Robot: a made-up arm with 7 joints.
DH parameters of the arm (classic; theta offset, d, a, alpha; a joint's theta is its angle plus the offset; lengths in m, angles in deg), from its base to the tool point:
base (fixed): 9.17 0 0.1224 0
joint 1: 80.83 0.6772 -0.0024 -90
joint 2: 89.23 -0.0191 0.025 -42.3
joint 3: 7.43 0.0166 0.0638 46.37
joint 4: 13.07 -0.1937 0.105 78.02
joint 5: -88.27 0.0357 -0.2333 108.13
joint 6: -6.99 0.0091 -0.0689 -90
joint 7: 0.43 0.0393 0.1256 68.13
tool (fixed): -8.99 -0.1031 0 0
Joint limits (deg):
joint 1: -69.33..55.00
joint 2: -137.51..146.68
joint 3: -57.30..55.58
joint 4: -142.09..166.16
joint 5: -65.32..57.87
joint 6: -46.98..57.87
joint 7: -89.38..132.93
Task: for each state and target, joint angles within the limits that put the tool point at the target. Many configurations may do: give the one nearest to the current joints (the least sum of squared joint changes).
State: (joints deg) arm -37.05 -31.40 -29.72 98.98 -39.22 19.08 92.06
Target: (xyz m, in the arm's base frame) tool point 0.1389 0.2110 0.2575
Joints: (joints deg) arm -50.89 -69.19 -46.12 74.51 -38.31 13.76 77.36
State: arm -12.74 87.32 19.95 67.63 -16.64 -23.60 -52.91
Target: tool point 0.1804 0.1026 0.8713
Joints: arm -7.23 100.29 29.86 70.74 -34.55 -31.87 -38.60
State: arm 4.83 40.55 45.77 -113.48 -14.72 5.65 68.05
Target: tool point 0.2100 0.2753 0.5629
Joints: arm -22.96 19.15 25.70 -131.94 -24.48 4.10 41.12
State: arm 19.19 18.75 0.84 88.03 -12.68 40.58 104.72
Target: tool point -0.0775 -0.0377 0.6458
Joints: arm 17.72 19.17 10.99 94.03 23.10 33.98 108.40
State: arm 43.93 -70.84 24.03 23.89 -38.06 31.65 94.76
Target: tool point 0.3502 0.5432 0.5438
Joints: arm 7.56 -100.81 22.51 -10.06 -59.05 30.18 78.77
